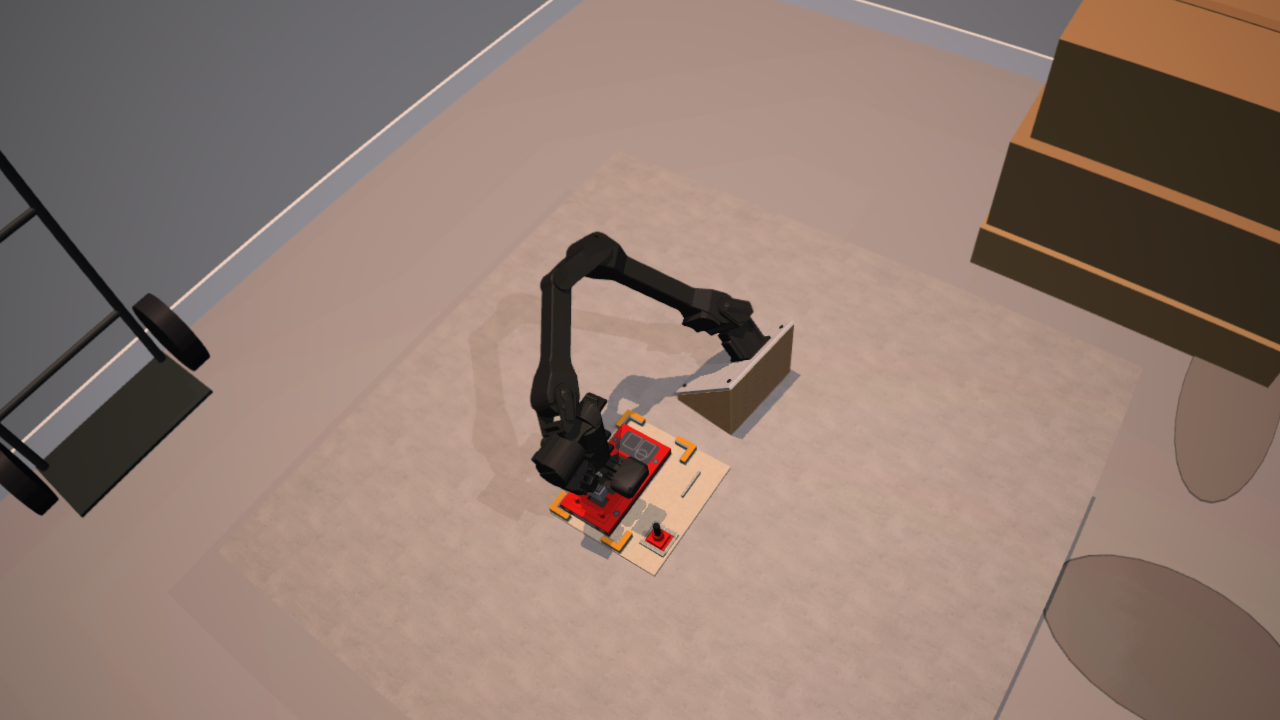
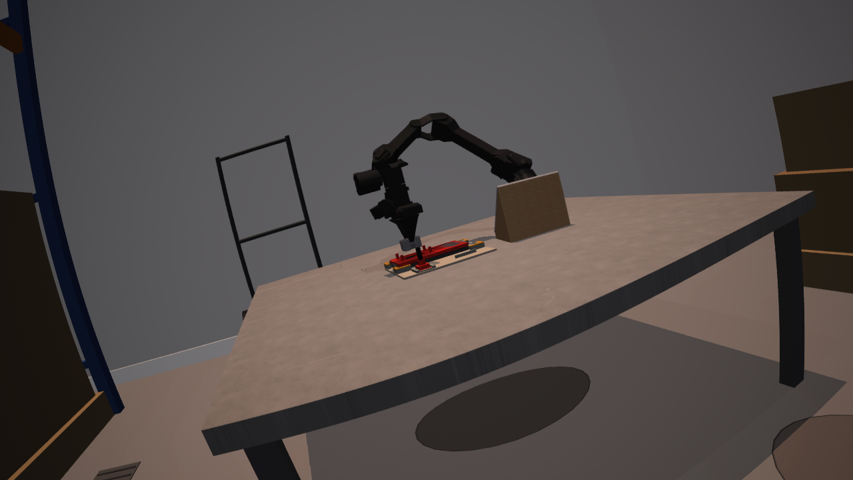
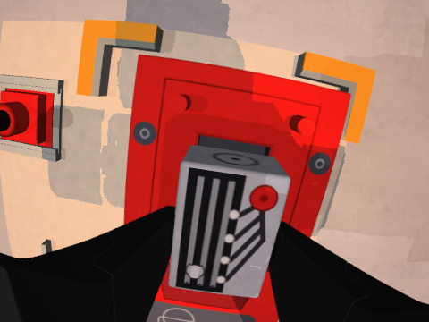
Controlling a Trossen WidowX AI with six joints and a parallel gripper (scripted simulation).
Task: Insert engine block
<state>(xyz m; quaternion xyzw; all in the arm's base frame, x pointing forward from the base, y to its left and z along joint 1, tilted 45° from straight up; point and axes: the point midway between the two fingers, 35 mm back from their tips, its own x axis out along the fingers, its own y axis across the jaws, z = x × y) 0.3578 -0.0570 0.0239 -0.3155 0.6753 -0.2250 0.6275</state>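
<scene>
Now: the engine block 1 cm below my gripper tip. Also, from my gripper tip: small base: 13 cm to the left, 3 cm below.
</scene>
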